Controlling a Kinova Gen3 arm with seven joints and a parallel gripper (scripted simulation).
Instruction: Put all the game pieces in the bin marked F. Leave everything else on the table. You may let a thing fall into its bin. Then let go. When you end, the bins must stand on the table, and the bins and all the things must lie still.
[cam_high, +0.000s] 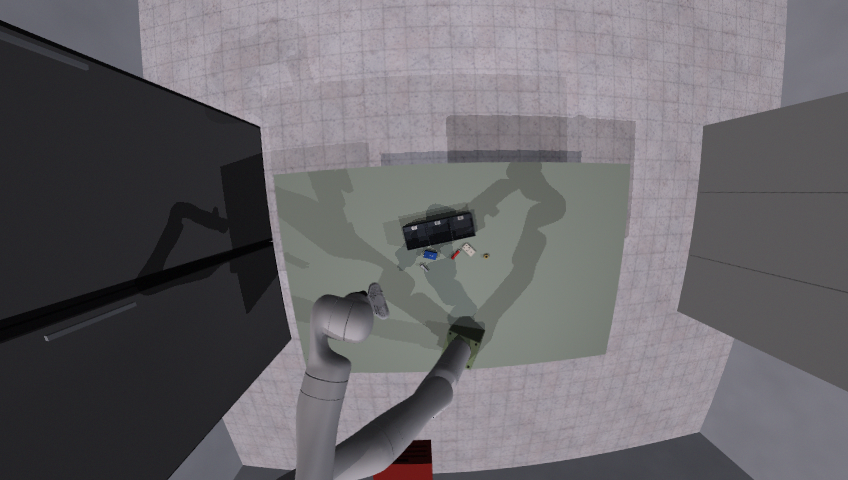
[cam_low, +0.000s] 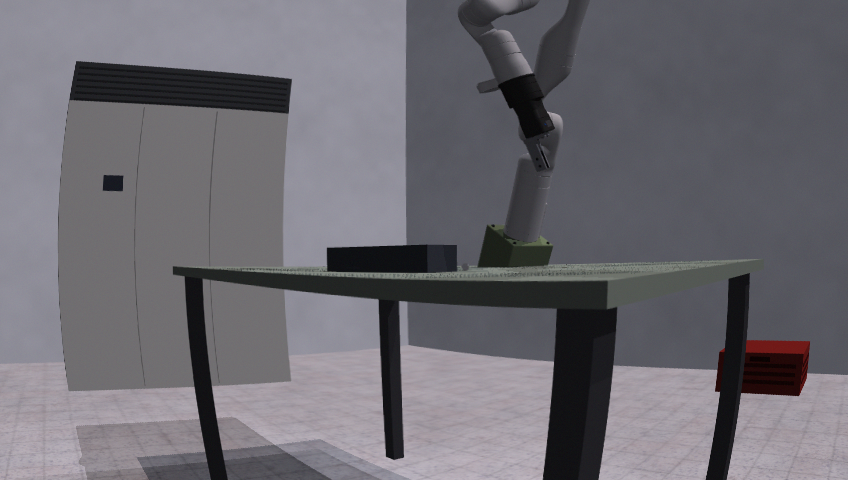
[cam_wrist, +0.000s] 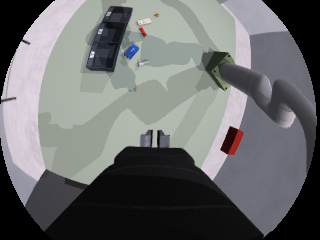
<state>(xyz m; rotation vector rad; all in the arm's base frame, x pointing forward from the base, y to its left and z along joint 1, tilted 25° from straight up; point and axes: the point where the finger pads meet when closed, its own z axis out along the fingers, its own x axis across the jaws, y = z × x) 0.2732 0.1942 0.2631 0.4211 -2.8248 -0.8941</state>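
Now: hand 230 mm to the left of the black bin row, 180 mm short of it and 180 mm above it. Also, from my hand: red piece 290 mm to the right, 200 mm below, 80 mm ahead; then small grey thing 190 mm below, 160 mm to the right, 40 mm ahead; then blue piece 190 mm below, 180 mm to the right, 90 mm ahead.
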